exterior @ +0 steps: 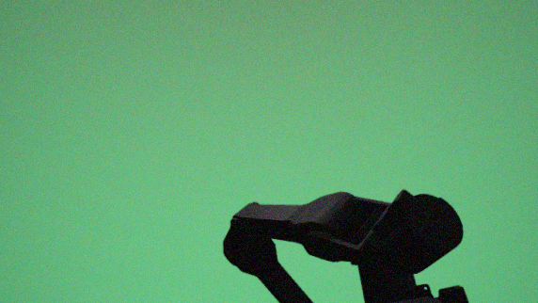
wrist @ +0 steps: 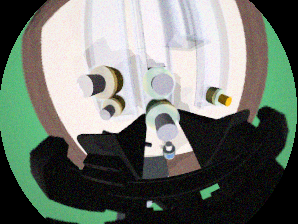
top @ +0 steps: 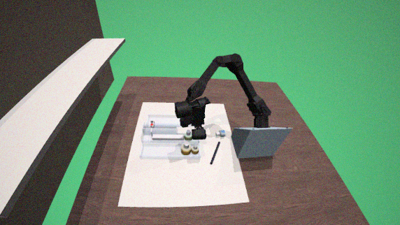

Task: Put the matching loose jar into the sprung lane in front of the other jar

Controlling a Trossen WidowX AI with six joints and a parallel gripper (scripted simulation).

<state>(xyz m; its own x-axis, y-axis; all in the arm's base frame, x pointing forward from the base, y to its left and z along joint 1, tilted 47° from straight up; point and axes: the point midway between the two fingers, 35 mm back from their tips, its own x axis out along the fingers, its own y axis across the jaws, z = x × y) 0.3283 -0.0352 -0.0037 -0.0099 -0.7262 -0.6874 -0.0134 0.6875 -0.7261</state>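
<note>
Now: gripper tip 90 mm to the right of the black stick, 90 mm past it and 40 mm above it. Also, from my gripper tip: lane rack (160 mm ahead, 30 mm to the right, 30 mm below); red mark (230 mm ahead, 40 mm to the right, 20 mm above).
</note>
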